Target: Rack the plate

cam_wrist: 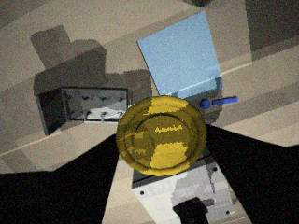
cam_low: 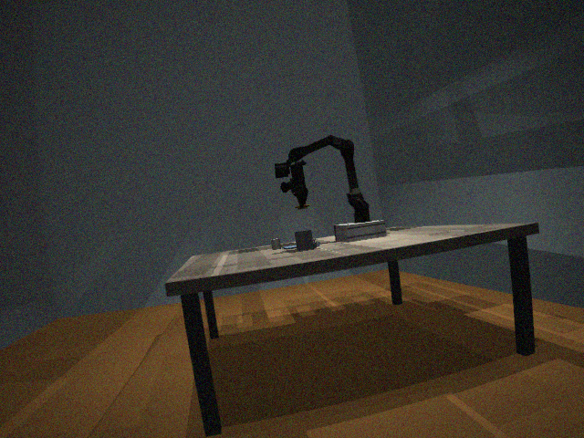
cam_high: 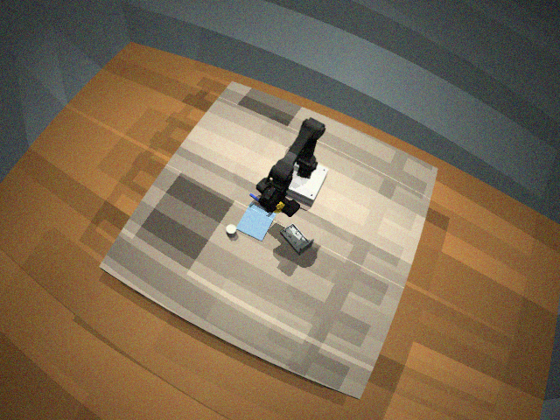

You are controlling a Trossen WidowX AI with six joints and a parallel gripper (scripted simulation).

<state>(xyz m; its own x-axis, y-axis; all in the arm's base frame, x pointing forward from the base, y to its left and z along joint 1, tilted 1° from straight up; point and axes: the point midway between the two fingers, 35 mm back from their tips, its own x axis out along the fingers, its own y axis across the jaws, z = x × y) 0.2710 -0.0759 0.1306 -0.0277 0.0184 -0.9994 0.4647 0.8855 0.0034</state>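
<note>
My gripper tip is 4 cm short of the grey dish rack, 11 cm to the right of it and 16 cm above it. Round my gripper tip: blue spoon (10 cm behind, 10 cm to the right, 18 cm below); then white cup (10 cm ahead, 17 cm to the right, 15 cm below); then yellow plate (1 cm above).
</note>
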